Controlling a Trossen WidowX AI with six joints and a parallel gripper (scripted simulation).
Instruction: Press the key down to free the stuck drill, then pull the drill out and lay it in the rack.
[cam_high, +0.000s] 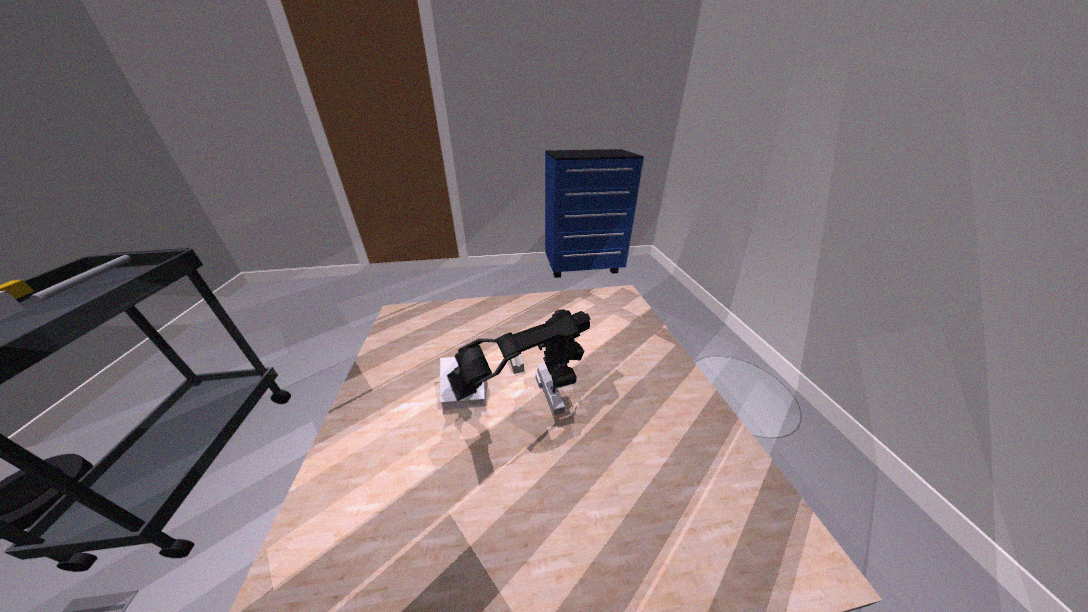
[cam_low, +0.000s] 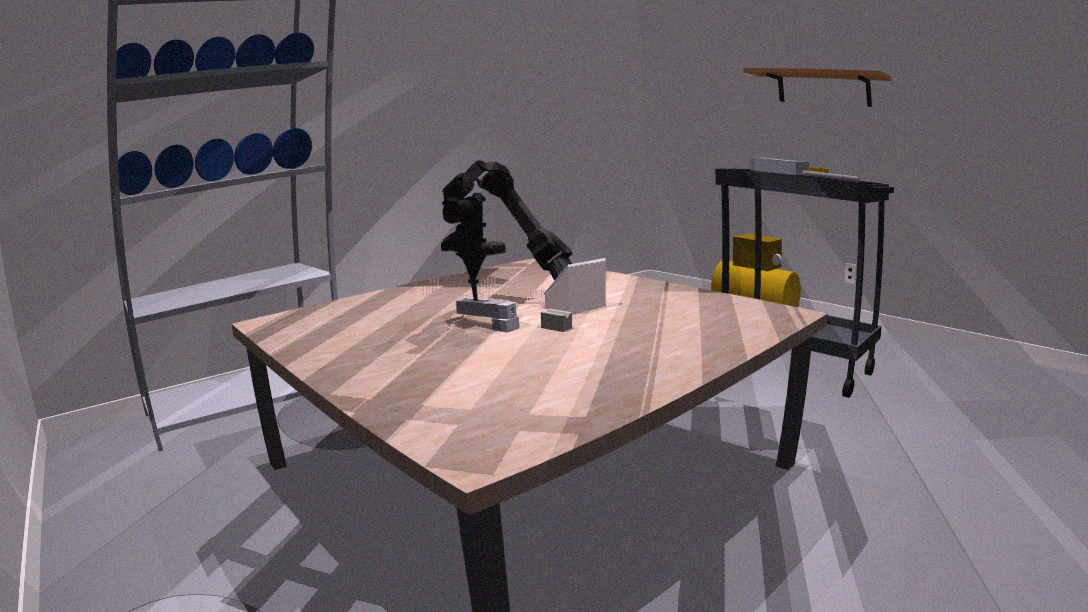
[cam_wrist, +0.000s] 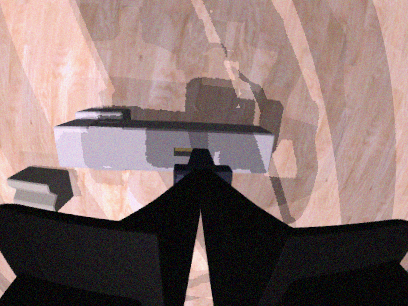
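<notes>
Now: the black key 3 cm below my gripper tip. The rest, counted from my gripper tip: long grey fixture: 1 cm behind, 4 cm to the left, 8 cm below; then drill: 2 cm behind, 6 cm to the left, 7 cm below; then grey rack: 11 cm behind, 19 cm to the left, 10 cm below.
</notes>
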